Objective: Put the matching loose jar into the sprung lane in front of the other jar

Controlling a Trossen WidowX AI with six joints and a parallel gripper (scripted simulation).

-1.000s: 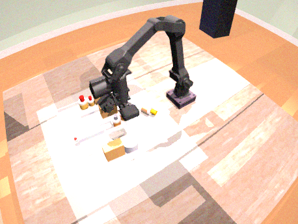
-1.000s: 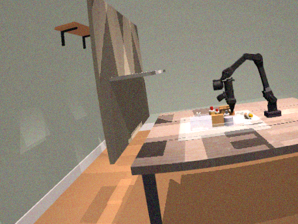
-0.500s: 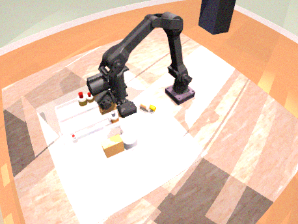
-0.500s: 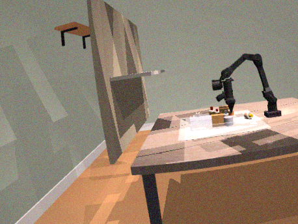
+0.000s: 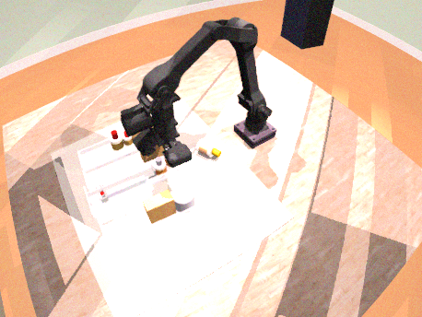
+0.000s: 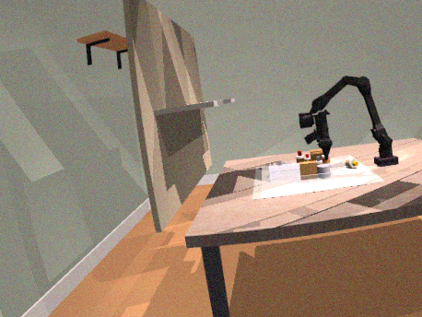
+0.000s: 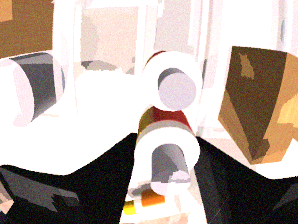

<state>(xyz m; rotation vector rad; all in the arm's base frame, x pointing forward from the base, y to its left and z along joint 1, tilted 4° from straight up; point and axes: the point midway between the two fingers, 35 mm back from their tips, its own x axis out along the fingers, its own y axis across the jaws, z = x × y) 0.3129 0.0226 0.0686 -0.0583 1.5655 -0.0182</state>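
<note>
Right now the grey cylinder is 20 mm ahead of my gripper tip, 130 mm to the left of it and 30 mm below it. Round my gripper tip: pusher lane: 150 mm ahead, 30 mm to the left, 40 mm below; red mark: 220 mm ahead, 40 mm to the left, 20 mm above.
</note>
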